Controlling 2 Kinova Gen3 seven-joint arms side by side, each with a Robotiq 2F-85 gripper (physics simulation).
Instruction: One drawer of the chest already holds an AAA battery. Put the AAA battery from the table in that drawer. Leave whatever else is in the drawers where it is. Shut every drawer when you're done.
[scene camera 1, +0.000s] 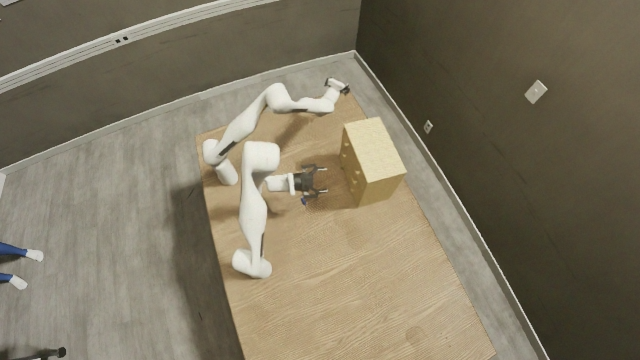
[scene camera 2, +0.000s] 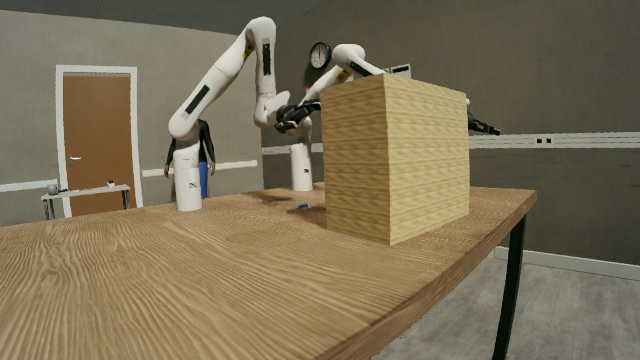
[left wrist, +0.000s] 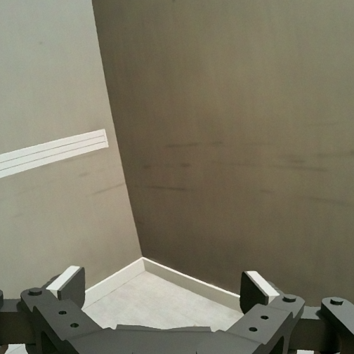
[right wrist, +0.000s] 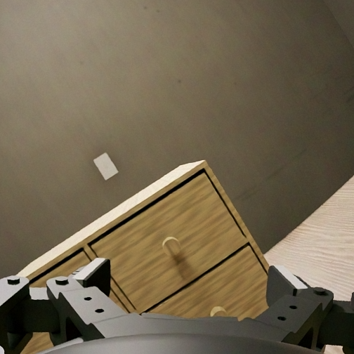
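Observation:
The blue AAA battery (scene camera 1: 303, 201) (scene camera 2: 302, 205) lies on the table (scene camera 1: 350, 290) (scene camera 2: 200, 280), in front of the chest's drawer side. The wooden chest (scene camera 1: 375, 150) (scene camera 2: 425, 165) (right wrist: 115, 215) shows its back and side in scene camera 2. The drawer fronts visible in the right wrist view look flush, with round knobs; the other fronts are hidden or too small to judge. The drawers' contents are hidden. My right gripper (scene camera 1: 325, 180) (right wrist: 188, 280) is open and empty, raised above the table and facing the drawer fronts. My left gripper (scene camera 1: 345, 89) (left wrist: 162, 287) is open and empty, beyond the chest's upper end in scene camera 1.
My left arm (scene camera 1: 245, 122) reaches along the table's upper side in scene camera 1. My right arm (scene camera 1: 253, 210) bends over the table left of the chest. Walls stand beyond the table, and the chest is close to the table's far right edge.

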